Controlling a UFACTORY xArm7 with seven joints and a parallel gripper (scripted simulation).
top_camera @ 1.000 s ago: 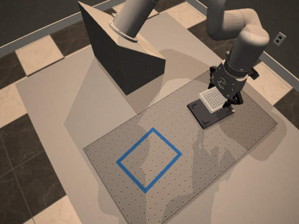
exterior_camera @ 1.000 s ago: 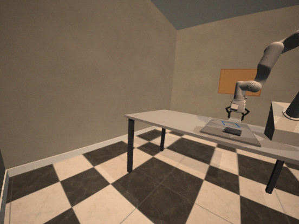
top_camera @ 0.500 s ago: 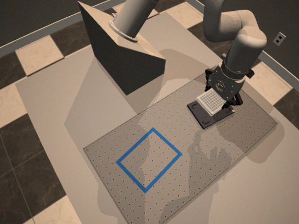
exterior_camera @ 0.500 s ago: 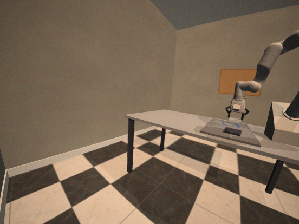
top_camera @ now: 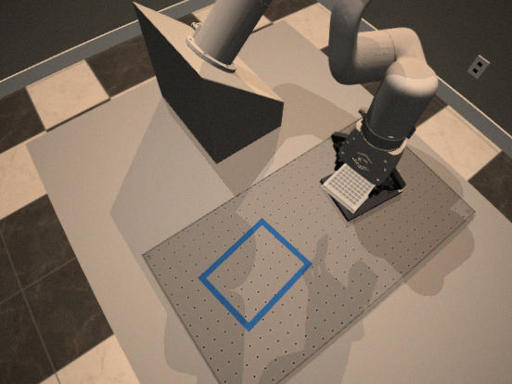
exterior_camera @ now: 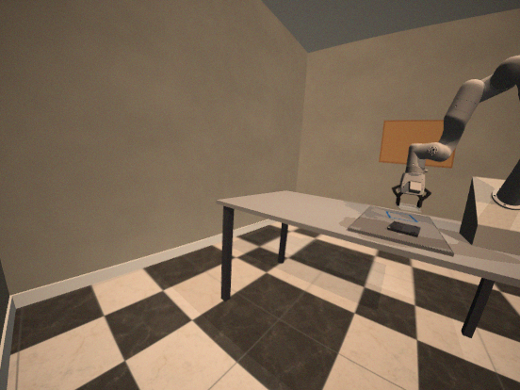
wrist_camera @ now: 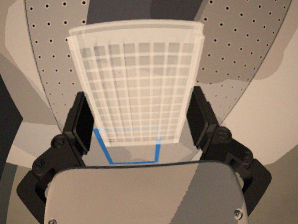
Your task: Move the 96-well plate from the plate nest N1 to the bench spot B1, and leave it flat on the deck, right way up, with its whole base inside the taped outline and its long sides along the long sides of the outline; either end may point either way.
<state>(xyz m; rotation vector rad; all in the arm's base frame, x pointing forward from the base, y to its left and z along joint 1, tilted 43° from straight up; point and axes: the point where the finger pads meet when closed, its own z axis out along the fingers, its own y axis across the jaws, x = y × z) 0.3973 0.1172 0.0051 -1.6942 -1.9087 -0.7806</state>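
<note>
My gripper is now 60 mm to the right of the plate nest and 100 mm above it. The rest, counted from my hand: white 96-well plate 10 mm below.
</note>
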